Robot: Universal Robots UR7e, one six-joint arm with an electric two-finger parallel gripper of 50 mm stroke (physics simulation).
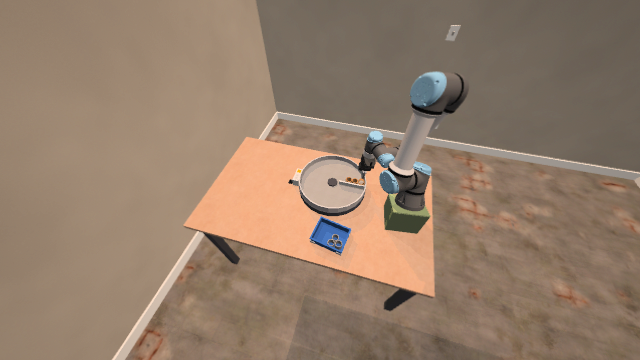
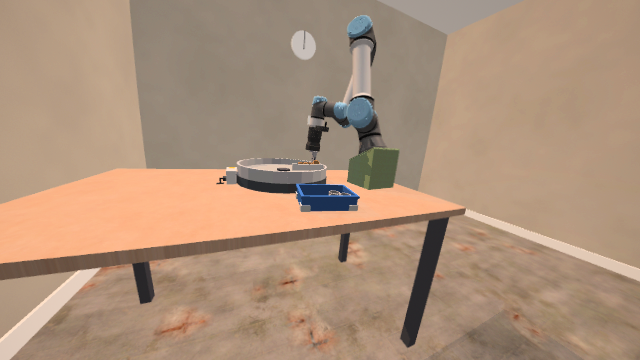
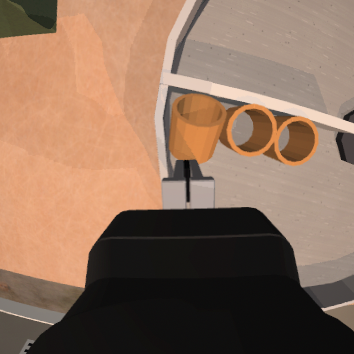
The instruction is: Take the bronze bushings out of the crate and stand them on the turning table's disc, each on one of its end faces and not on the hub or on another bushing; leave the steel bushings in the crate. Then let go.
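Frame: origin at the arm's base, x ahead, y left, z up, level; millimetres.
Seen in the pictures: gripper, fingertip midpoint: (image 1: 362, 177) (image 2: 313, 162) (image 3: 186, 173); arm's base at its link origin: (image 1: 409, 203) (image 2: 373, 154).
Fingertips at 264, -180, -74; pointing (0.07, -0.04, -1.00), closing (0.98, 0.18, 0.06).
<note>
Pixels of each thing's top centre, then the offset from my fingertips to it, as dx, dy, dz. "*": a spot on its surface instead.
- disc at its top centre: (image 2: 283, 168) (image 1: 332, 181) +181, +59, -24
- blue crate at its top centre: (image 2: 325, 189) (image 1: 330, 233) +119, +401, -35
- dark hub at its top centre: (image 1: 332, 181) +181, +59, -24
- light divider at a spot on its surface: (image 3: 210, 88) * +7, +64, +3
- small control box at a spot on its surface: (image 1: 297, 175) * +413, +58, -28
Two bronze bushings (image 3: 251, 130) (image 3: 296, 141) stand upright side by side on the disc (image 1: 320, 195) (image 3: 260, 215), along the divider. A third bronze bushing (image 3: 196, 129) (image 1: 361, 182) is tilted in the corner between divider and rim wall, its open end facing up and towards the divider. My gripper (image 3: 186, 173) (image 1: 363, 174) (image 2: 314, 158) is shut and empty, its fingertips at the near lower end of the tilted bushing; whether they touch is unclear. Steel bushings (image 1: 335, 237) (image 2: 334, 193) are in the blue crate (image 1: 325, 230) (image 2: 327, 203); no bronze one shows there.
The dark hub (image 1: 332, 182) (image 3: 346, 142) is at the disc's middle. The light divider (image 1: 352, 185) (image 3: 210, 88) runs from near the hub to the raised rim wall (image 3: 161, 120). The green robot base (image 1: 406, 220) (image 2: 382, 169) stands beside the turning table. A small control box (image 1: 297, 175) is on its far side.
</note>
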